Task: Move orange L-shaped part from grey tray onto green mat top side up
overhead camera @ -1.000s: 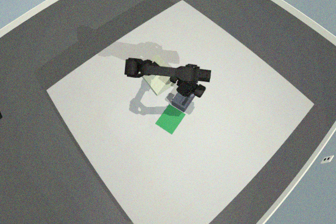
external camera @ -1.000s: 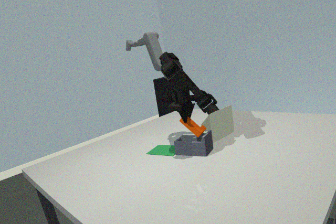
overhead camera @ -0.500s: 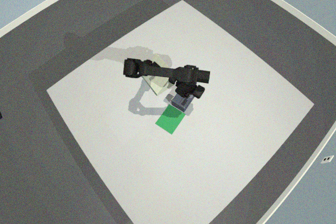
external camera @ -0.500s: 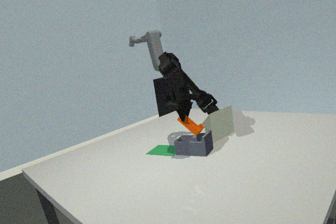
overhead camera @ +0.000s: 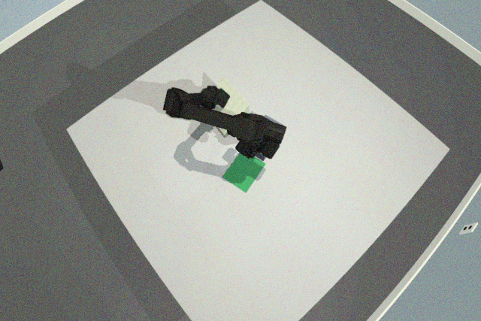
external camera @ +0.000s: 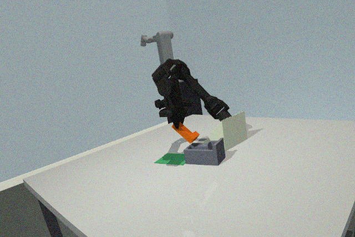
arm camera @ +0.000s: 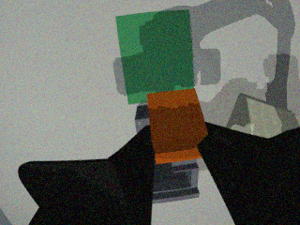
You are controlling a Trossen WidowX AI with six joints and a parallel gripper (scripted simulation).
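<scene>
Now: gripper tip 10 mm short of the green mat, 50 mm to the left of it and 170 mm above it. From my gripper tip the other things lie so: orange L-shaped part (20 mm behind, 30 mm to the left, 30 mm below).
</scene>
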